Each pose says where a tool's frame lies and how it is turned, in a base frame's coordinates. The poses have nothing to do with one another.
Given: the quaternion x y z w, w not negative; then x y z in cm.
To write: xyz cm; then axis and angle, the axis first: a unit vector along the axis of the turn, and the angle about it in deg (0 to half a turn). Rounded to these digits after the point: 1 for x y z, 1 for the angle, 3 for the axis.
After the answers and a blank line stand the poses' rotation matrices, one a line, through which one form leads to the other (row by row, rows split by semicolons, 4 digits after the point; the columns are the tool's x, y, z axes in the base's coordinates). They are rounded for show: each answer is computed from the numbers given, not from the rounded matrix.
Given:
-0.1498 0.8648 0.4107 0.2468 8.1 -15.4 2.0
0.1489 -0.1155 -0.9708 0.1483 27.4 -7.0 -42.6
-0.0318 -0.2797 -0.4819 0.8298 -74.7 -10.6 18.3
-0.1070 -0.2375 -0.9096 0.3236 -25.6 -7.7 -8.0
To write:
8.1 -15.4 2.0 -0.155 0.892 0.424 151.4
27.4 -7.0 -42.6 0.151 -0.117 -0.982 162.9
-74.7 -10.6 18.3 -0.057 -0.501 -0.863 67.8
-25.6 -7.7 -8.0 -0.113 -0.251 -0.961 142.2

-0.8333 -0.4619 0.3038; -0.0564 0.6177 0.7844; -0.5500 0.6365 -0.5408
-0.9117 0.2536 -0.3234; -0.3223 -0.9293 0.1801; -0.2549 0.2684 0.9290
0.3791 0.8175 -0.4335; -0.7819 0.5335 0.3223; 0.4948 0.2168 0.8415
-0.7677 0.6396 0.0409; -0.5379 -0.6777 0.5013; 0.3484 0.3628 0.8643

